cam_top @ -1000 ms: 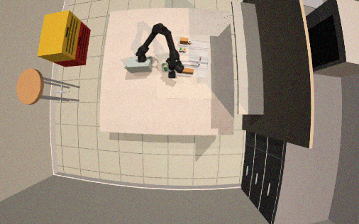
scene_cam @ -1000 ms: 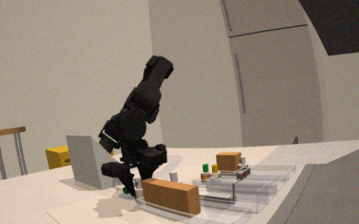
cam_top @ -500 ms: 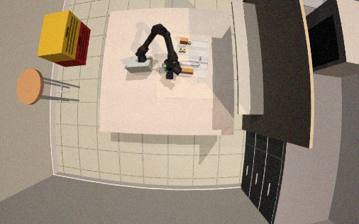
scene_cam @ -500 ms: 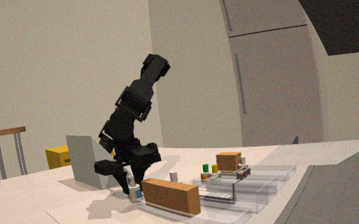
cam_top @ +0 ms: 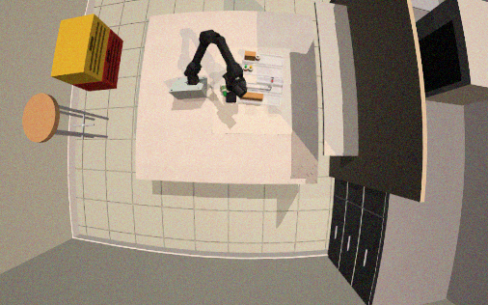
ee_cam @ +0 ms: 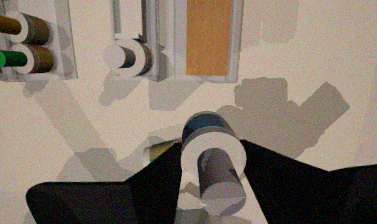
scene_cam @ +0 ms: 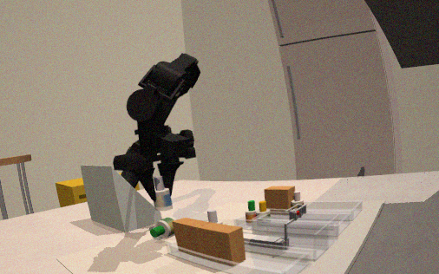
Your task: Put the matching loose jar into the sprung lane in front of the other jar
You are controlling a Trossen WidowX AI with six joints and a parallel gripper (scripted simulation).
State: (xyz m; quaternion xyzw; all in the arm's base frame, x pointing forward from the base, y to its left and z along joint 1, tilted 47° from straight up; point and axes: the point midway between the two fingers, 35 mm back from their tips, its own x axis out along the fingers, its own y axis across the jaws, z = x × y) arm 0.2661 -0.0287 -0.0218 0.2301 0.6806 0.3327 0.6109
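Right now my gripper tip is 21 cm short of the clear lane rack, 11 cm to the right of it and 10 cm above it. Also, from my gripper tip: red mark (24 cm ahead, 12 cm to the left, 4 cm below).
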